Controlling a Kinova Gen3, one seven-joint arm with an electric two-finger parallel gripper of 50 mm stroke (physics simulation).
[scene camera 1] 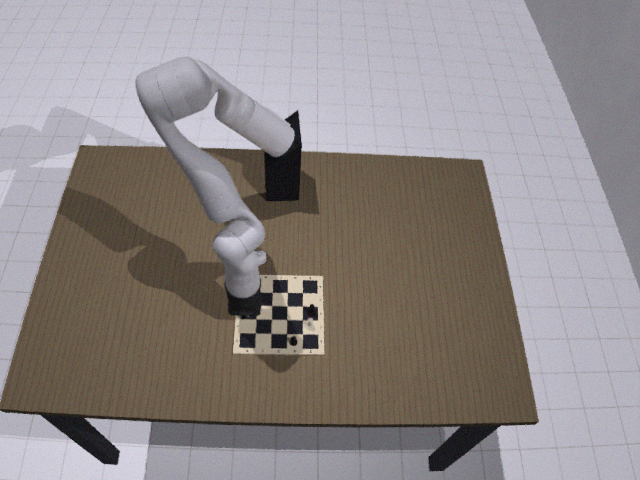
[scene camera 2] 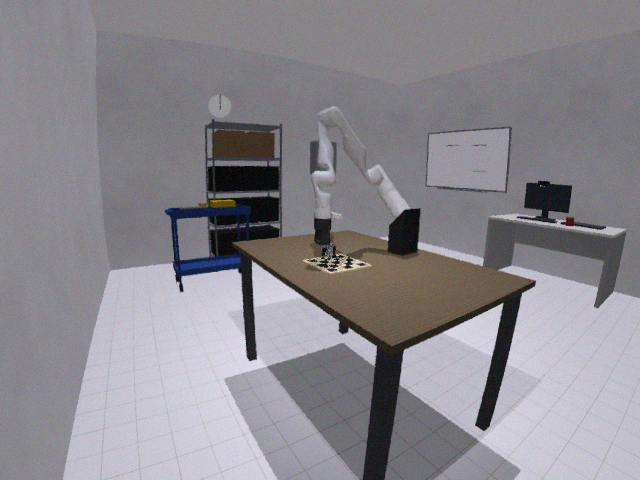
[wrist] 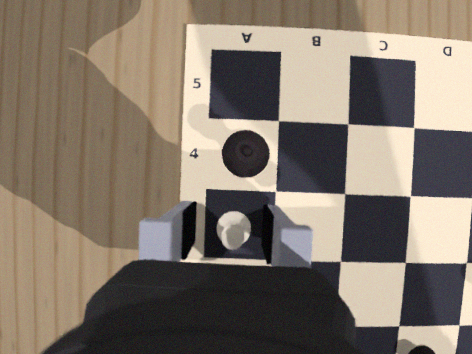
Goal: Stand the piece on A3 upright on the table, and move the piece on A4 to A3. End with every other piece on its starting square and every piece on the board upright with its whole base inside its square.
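Places are measured from the arm's base along level axes (x ahead, y left, z up), in centimetres.
Where they show: gripper, between the fingertips: (scene camera 1: 246, 310) (scene camera 2: 326, 256) (wrist: 229, 223); arm's base, origin of its link: (scene camera 1: 281, 141) (scene camera 2: 403, 216).
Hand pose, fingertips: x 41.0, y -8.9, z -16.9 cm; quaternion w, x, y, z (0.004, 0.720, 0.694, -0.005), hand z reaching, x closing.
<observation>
Each offset is from my fingertips to the top centre of the thing. Level surfaces: height alone.
A white piece @(dy +0.2, dx +0.4, dz +2.4 cm) (wrist: 234, 229) stands upright on A3, the dark square in the wrist view. My gripper (wrist: 229, 223) (scene camera 2: 328, 250) is open, low over the board, with one finger to each side of the white piece. Gaps show between the piece and both finger pads. A black piece @(dy +0.8, dx -3.7, dz +4.5 cm) (wrist: 245, 150) with a round top stands upright on A4, just beyond the fingers. The chessboard @(dy +8.2, dx +0.4, dz -0.7 cm) (scene camera 1: 320, 333) (wrist: 200, 37) lies on the table @(dz -1.4 cm) (scene camera 1: 413, 310). In scene camera 1 the arm's end hides A3 and A4.
A black piece @(dy +16.1, dx +0.4, dz +3.6 cm) (scene camera 1: 311, 308) stands on E3, a white piece @(dy +15.5, dx +4.1, dz +3.6 cm) (scene camera 1: 310, 323) on E2, and another black piece @(dy +11.4, dx +8.4, dz +2.4 cm) (scene camera 1: 293, 341) (wrist: 421, 350) on D1. The robot's black base (scene camera 1: 282, 178) (scene camera 2: 403, 232) stands at the table's back edge.
</observation>
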